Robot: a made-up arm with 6 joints.
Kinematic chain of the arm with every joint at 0, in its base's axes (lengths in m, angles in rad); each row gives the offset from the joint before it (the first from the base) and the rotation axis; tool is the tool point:
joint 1: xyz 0 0 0.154 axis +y
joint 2: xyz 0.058 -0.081 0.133 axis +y
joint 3: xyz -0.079 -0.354 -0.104 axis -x
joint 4: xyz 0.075 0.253 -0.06 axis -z
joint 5: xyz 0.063 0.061 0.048 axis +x
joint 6: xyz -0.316 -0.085 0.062 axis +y
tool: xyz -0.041 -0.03 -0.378
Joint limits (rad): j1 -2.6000..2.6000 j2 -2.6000..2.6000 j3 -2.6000..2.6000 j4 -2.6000..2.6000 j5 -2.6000..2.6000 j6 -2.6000..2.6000
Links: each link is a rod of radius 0.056 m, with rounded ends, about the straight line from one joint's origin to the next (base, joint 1, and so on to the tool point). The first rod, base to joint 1, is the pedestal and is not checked.
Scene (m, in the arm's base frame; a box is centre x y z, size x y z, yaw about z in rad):
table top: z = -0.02
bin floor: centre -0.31 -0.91 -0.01 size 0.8 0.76 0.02 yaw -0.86
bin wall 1: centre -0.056 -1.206 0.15 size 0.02 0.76 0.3 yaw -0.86
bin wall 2: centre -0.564 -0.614 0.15 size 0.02 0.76 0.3 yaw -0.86
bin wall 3: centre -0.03 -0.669 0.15 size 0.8 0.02 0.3 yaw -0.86
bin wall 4: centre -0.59 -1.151 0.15 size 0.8 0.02 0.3 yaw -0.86
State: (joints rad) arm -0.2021 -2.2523 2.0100 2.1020 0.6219 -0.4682
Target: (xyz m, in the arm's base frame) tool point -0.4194 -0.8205 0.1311
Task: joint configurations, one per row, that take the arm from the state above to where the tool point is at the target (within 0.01 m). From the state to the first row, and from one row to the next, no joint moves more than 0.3 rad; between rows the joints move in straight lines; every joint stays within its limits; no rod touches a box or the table.
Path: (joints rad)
1: -0.4848 -2.3682 2.1629 2.1823 0.7322 -0.3427
2: -0.7674 -2.4841 2.3158 2.2625 0.8425 -0.2172
3: -1.0501 -2.6000 2.4687 2.3428 0.9529 -0.0916

